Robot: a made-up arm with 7 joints.
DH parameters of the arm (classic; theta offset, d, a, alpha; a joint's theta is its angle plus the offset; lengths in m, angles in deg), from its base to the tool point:
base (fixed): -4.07 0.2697 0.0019 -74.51
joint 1: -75.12 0.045 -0.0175 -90
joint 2: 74 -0.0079 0.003 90
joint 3: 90 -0.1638 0.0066 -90
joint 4: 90 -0.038 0.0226 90
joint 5: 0 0.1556 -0.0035 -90
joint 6: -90 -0.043 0.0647 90
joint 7: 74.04 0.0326 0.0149 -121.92
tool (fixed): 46.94 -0.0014 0 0
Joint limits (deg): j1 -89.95..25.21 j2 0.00..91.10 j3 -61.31..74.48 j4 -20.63..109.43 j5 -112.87..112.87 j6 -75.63..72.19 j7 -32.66..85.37
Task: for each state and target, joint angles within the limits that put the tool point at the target. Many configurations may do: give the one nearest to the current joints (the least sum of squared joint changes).
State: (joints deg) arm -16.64 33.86 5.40 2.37 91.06 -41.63 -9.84
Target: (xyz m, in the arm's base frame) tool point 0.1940 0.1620 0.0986
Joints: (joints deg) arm -4.44 51.61 25.26 -11.77 86.78 -47.94 -5.70
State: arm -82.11 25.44 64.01 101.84 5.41 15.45 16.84
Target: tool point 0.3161 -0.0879 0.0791
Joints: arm -71.80 2.42 61.33 109.43 6.89 -11.82 30.88
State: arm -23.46 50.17 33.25 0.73 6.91 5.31 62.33
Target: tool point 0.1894 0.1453 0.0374
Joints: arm -5.53 33.40 14.73 15.06 11.15 8.25 63.18
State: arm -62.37 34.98 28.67 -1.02 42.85 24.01 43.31
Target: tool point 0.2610 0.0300 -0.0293
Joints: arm -38.73 7.99 16.90 52.79 46.79 31.07 35.67
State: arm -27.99 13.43 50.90 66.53 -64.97 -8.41 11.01
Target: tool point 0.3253 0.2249 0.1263
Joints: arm -58.93 31.22 50.42 68.95 -62.44 7.16 3.39
